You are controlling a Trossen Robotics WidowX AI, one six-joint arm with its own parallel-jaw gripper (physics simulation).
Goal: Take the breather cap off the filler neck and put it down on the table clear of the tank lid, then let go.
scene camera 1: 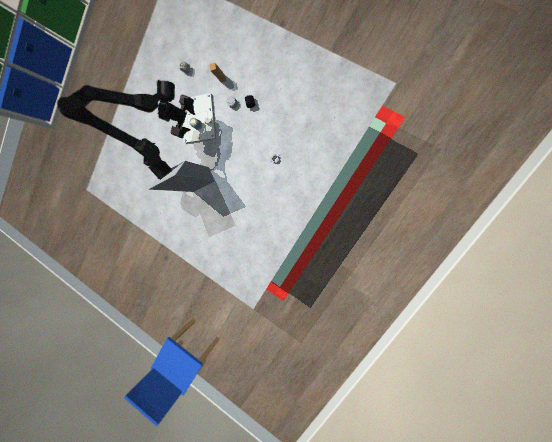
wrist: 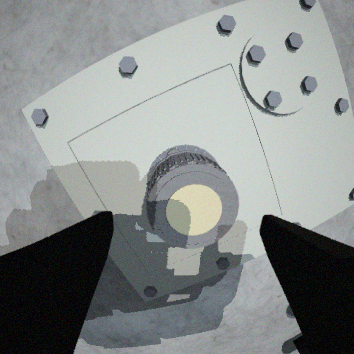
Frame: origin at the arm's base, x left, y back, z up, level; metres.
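Seen in the pictures: gripper, between the fingertips: (scene camera 1: 192, 122) (wrist: 188, 222); arm's base, origin of its link: (scene camera 1: 164, 174).
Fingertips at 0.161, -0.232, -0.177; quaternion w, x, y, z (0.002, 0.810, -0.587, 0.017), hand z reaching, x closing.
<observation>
Pixels of each thing's top centre, then the offset from my fingertips to it, as dx, dy, dz. "spot": a spot on its surface instead. Level surfaces: height alone.
- breather cap, centre of its top: (wrist: 193, 210) (scene camera 1: 192, 122) +0.004, -0.002, -0.007
- off-white tank lid, a spot on its surface: (scene camera 1: 204, 106) spot: +0.032, -0.098, -0.052
- table, height of its surface: dz -0.067
- grey knob, centre of its top: (scene camera 1: 230, 100) -0.081, -0.205, -0.034
- black cylinder, centre of its top: (scene camera 1: 248, 99) -0.161, -0.264, -0.021
- orange block, centre of its top: (scene camera 1: 212, 66) +0.040, -0.265, +0.042
- small grey part, centre of its top: (scene camera 1: 181, 64) +0.240, -0.181, -0.019
- small ring, centre of its top: (scene camera 1: 275, 158) -0.441, -0.137, -0.051
The breather cap (scene camera 1: 195, 122) (wrist: 192, 210), round and grey with a pale yellow disc on top and a ridged side, stands upright on the off-white tank lid (scene camera 1: 204, 106) (wrist: 105, 122). The filler neck is hidden beneath the cap and cannot be made out. My gripper (scene camera 1: 187, 118) (wrist: 188, 222) is open, with nothing held. In the wrist view its two black fingertips stand left and right of the cap, with a gap on each side. The lid has hex bolts along its edges and a cluster of bolts at the upper right.
On the table (scene camera 1: 310, 115) beyond the lid are a grey knob (scene camera 1: 232, 103), a black cylinder (scene camera 1: 250, 101), an orange block (scene camera 1: 217, 72) and a small grey part (scene camera 1: 184, 66). A small ring (scene camera 1: 276, 159) lies farther right. A dark angled panel (scene camera 1: 187, 175) stands below the lid.
</observation>
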